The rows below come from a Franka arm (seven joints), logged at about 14 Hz.
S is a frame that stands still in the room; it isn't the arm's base.
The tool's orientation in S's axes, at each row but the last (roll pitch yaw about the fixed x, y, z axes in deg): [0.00, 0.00, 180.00]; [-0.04, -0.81, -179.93]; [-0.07, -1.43, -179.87]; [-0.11, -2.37, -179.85]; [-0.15, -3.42, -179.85]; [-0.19, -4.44, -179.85]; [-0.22, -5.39, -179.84]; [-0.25, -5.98, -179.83]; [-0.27, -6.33, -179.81]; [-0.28, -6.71, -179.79]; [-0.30, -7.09, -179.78]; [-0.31, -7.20, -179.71]
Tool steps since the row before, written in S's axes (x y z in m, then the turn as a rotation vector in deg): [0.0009, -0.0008, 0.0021, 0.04, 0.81, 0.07]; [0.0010, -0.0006, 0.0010, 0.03, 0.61, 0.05]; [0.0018, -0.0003, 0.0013, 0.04, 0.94, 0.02]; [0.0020, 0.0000, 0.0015, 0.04, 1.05, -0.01]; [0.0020, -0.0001, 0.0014, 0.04, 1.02, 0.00]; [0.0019, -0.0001, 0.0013, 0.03, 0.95, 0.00]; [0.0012, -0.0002, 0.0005, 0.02, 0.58, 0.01]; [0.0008, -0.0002, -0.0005, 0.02, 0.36, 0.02]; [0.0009, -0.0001, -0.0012, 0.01, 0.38, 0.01]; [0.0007, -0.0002, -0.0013, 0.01, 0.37, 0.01]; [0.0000, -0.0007, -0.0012, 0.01, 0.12, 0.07]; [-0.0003, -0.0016, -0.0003, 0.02, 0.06, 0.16]
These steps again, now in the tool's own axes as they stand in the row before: [-0.0009, 0.0008, 0.0021, -0.04, -0.81, 0.07]; [-0.0010, 0.0006, 0.0010, -0.03, -0.61, 0.05]; [-0.0018, 0.0003, 0.0013, -0.04, -0.94, 0.02]; [-0.0019, 0.0000, 0.0016, -0.04, -1.05, -0.01]; [-0.0019, 0.0001, 0.0015, -0.04, -1.02, 0.00]; [-0.0018, 0.0001, 0.0014, -0.03, -0.95, 0.00]; [-0.0011, 0.0002, 0.0006, -0.02, -0.58, 0.01]; [-0.0008, 0.0002, -0.0004, -0.02, -0.36, 0.02]; [-0.0010, 0.0001, -0.0011, -0.01, -0.38, 0.01]; [-0.0008, 0.0002, -0.0012, -0.01, -0.37, 0.01]; [-0.0001, 0.0007, -0.0012, 0.00, -0.12, 0.07]; [0.0003, 0.0016, -0.0003, 0.00, -0.06, 0.16]
